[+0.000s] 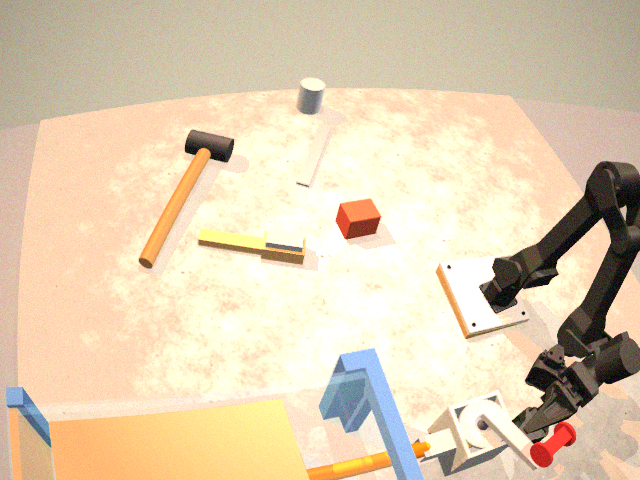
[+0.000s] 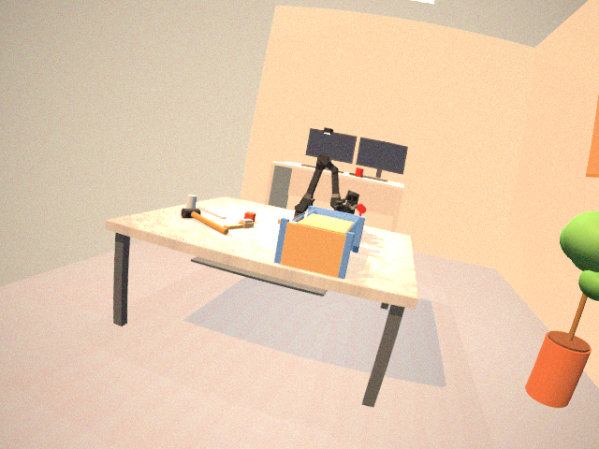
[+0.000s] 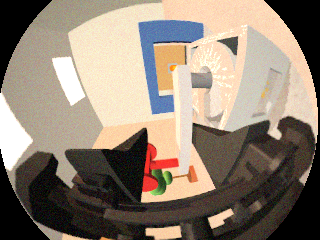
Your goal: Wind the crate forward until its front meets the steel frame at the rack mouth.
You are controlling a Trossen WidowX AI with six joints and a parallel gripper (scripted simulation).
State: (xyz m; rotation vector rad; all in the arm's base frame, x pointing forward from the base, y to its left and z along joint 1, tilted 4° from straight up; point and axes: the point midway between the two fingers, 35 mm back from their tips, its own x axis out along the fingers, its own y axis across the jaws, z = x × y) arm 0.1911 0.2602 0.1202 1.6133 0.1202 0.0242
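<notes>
Now: the crank handle 1 cm to the left of my gripper tip, 1 cm below it and 1 cm behind it. From my gripper tip the other things lie so: yellow hand tool: 52 cm to the right, 14 cm ahead, 12 cm below; hand winch: 10 cm below, 6 cm to the right, 1 cm behind; red knob: 4 cm to the left, 2 cm behind, 2 cm above.
</notes>
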